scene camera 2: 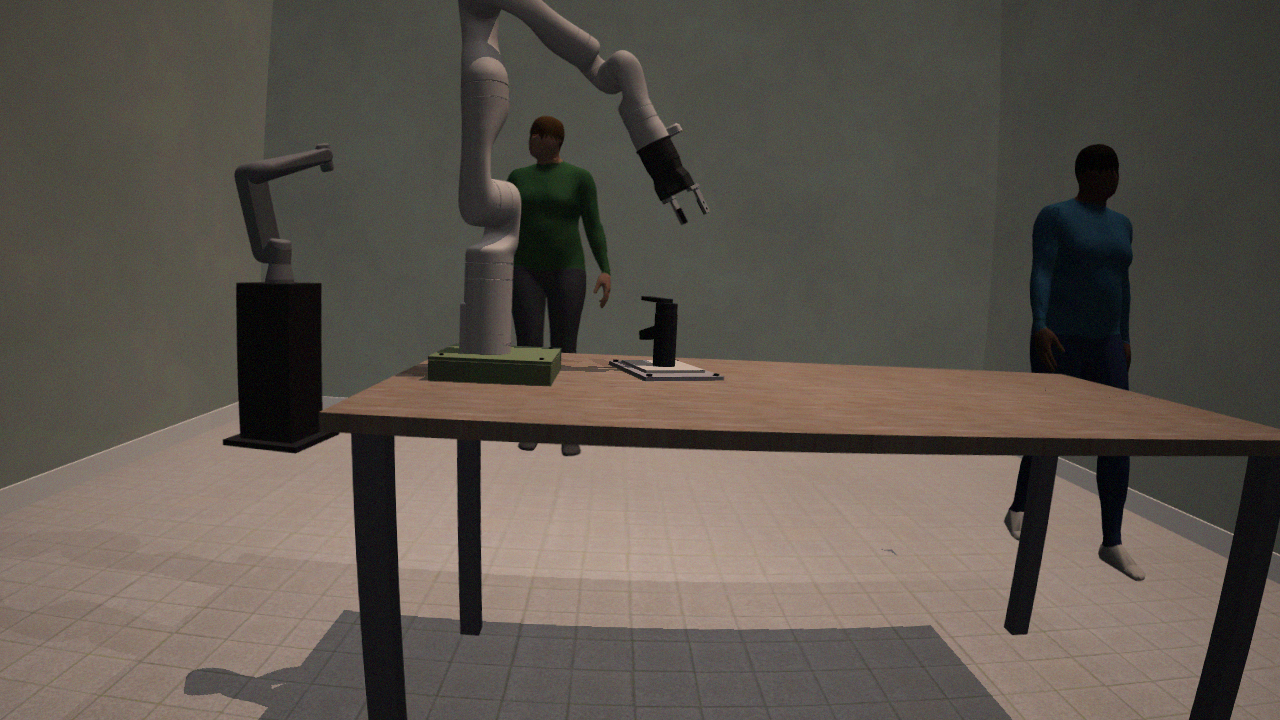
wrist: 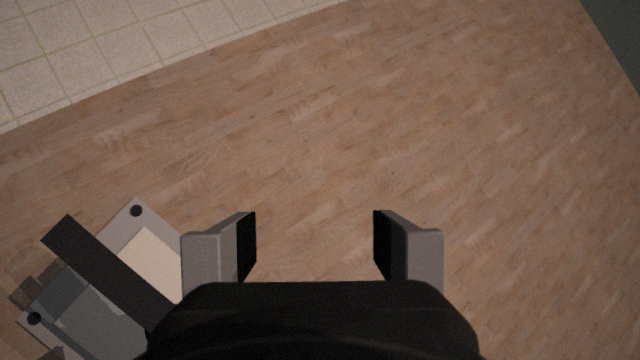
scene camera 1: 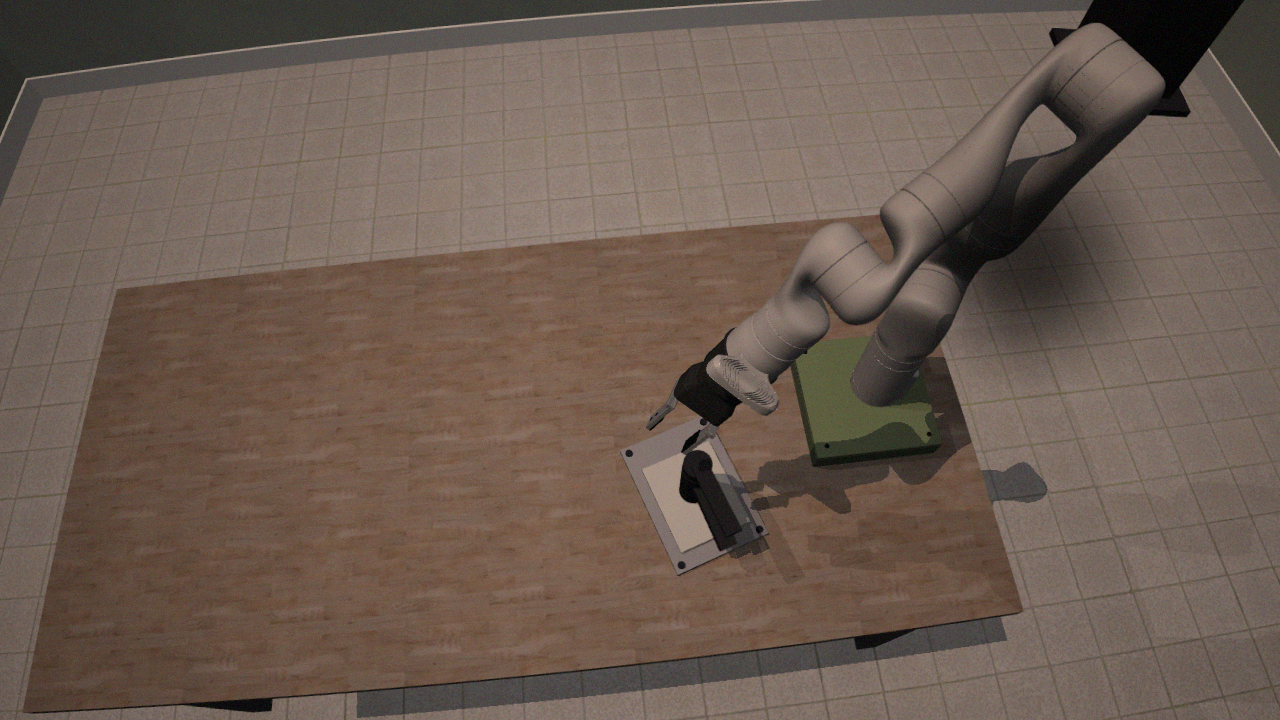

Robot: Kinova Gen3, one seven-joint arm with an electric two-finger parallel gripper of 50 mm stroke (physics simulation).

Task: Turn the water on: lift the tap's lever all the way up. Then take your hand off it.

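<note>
The black tap [scene camera 1: 696, 467] [scene camera 2: 665, 336] stands upright on a grey plate [scene camera 1: 657, 512] [wrist: 157, 226] with a cream panel. Its flat black lever [scene camera 1: 716, 510] [scene camera 2: 656, 298] [wrist: 110, 272] lies across the top, nearly level, its free end slightly higher in scene camera 2. The short spout [scene camera 2: 647, 333] points the same way below it. My gripper [scene camera 1: 669, 436] [scene camera 2: 694, 215] [wrist: 314, 236] is open and empty. It hangs well above the tap, slightly to its right in scene camera 2, and touches nothing. In the wrist view the gripper body hides the tap's body and the lever's inner end.
My arm stands on a green base block [scene camera 1: 827, 394] [scene camera 2: 492, 368] beside the plate on the wooden table [scene camera 1: 358, 447] [scene camera 2: 850, 402]. Behind the table are a person in green [scene camera 2: 556, 214], a person in blue [scene camera 2: 1083, 259] and another arm on a black pedestal [scene camera 2: 279, 358].
</note>
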